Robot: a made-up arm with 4 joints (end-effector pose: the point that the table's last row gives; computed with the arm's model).
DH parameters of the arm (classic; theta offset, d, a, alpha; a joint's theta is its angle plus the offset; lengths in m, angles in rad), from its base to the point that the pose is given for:
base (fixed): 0 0.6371 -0.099 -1.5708
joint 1: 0 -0.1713 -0.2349 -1.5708
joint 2: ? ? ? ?
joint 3: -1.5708 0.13 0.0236 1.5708
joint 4: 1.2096 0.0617 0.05 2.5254
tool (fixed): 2.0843 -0.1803 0 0
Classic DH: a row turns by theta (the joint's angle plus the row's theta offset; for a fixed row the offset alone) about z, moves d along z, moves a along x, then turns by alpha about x.
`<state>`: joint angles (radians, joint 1 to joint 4).
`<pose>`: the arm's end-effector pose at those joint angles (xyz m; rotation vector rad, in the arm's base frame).
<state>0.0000 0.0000 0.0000 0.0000</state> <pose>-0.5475 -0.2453 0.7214 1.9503 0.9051 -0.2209</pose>
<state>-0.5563 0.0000 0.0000 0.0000</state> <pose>-0.5244 -0.2453 0.4719 1.8674 0.5341 0.3117</pose>
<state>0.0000 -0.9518 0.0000 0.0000</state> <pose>-0.3976 -0.3882 0.7214 1.3254 1.7064 0.3336</pose>
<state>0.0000 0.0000 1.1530 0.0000</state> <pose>-0.5475 -0.3180 0.4971 0.8722 0.5532 -0.5880</pose>
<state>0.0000 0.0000 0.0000 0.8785</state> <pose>-0.4558 -0.2453 0.7569 1.8395 1.4414 -1.1330</pose>
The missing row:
joint 2: 1.5708 -0.0281 0.2828 -1.5708
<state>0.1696 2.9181 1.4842 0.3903</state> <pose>-0.2296 0.0464 0.4841 -0.3329 0.7975 2.2260</pose>
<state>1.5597 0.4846 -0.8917 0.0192</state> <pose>0.1222 -0.2465 1.1537 -2.2576 -0.5253 2.0081</pose>
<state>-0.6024 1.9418 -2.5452 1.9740</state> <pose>-0.7169 0.0205 0.3666 1.5493 1.0726 1.9371</pose>
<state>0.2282 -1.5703 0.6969 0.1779</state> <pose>-0.2639 -0.3695 0.6215 0.4923 1.6734 0.5800</pose>
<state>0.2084 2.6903 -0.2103 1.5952</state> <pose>-0.2985 -0.0687 0.8106 -1.7653 0.9410 0.5206</pose>
